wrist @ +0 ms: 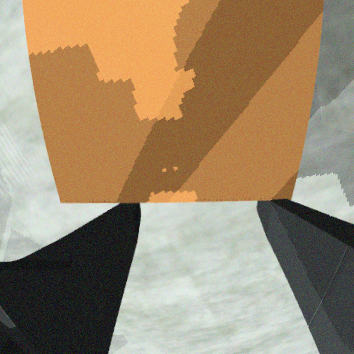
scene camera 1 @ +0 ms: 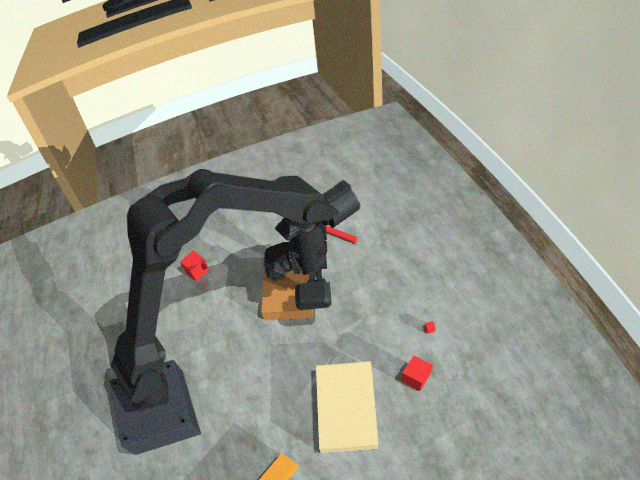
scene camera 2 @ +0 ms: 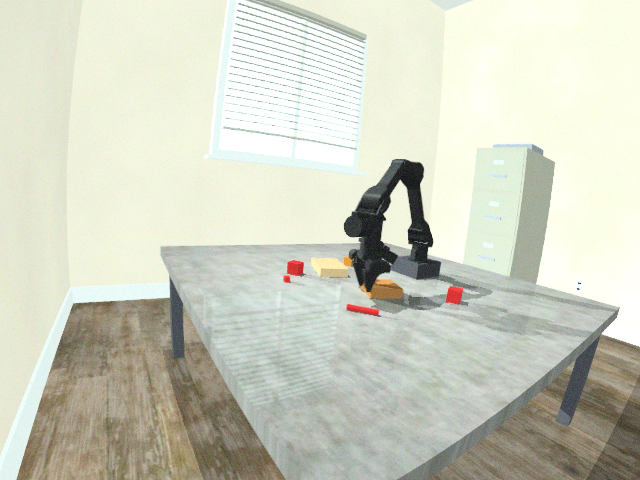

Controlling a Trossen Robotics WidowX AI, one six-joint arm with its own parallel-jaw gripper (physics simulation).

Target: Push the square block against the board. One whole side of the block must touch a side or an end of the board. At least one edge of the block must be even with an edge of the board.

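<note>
The square block is orange and lies flat on the table. The board is pale yellow and lies flat, apart from the block; in scene camera 1 it is below the block and mostly further right. My gripper is open and points down at the block's right side in scene camera 1. In the wrist view both fingertips are at the block's near edge, with nothing between them. Whether they touch the block cannot be told. The arm hides the block's upper part in scene camera 1.
A red cube and a tiny red cube lie right of the board. A red rod lies beyond the gripper. Another red block is left of the square block. An orange piece is below.
</note>
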